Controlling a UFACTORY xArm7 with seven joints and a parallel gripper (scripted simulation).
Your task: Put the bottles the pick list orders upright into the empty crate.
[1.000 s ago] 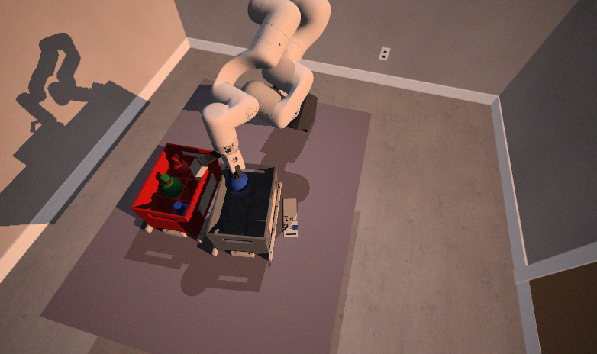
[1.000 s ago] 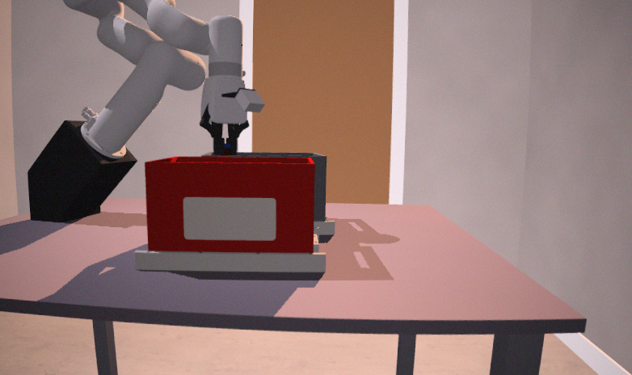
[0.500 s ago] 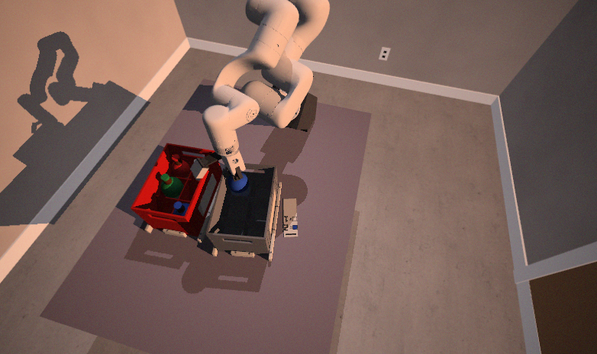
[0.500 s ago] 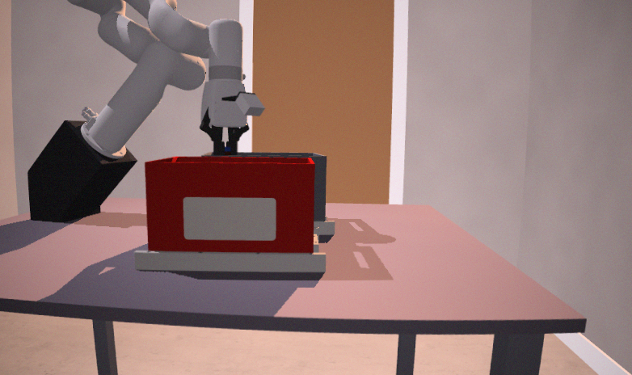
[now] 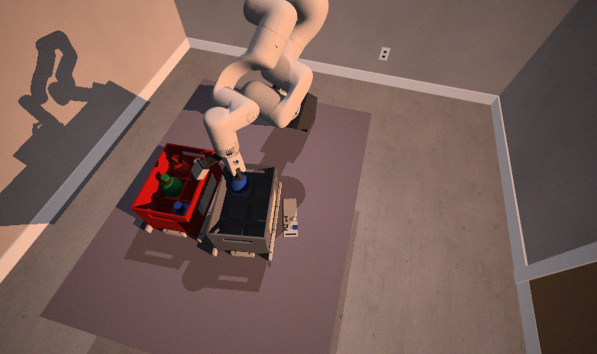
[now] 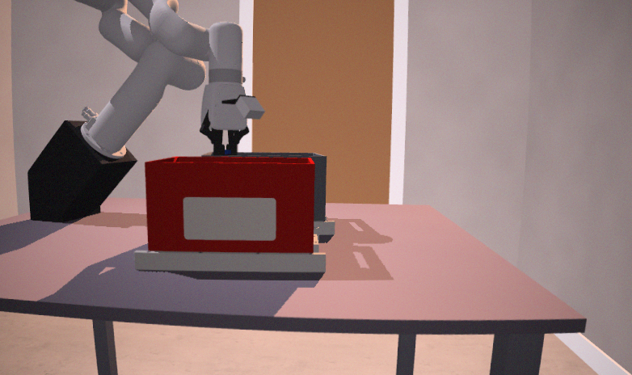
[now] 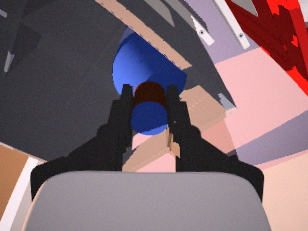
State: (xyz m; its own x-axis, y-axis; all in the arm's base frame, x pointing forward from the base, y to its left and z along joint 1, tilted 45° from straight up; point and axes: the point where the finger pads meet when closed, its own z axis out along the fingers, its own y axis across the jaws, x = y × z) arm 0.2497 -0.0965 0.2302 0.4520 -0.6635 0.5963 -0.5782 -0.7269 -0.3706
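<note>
The grey crate is 9 cm ahead of my hand, 4 cm to the left of it and 10 cm below it. The rest, counted from my hand: red bottle: 7 cm behind, 23 cm to the right, 9 cm below; then white bottle: 5 cm behind, 15 cm to the right, 9 cm below; then red crate: 3 cm ahead, 20 cm to the right, 10 cm below.
</note>
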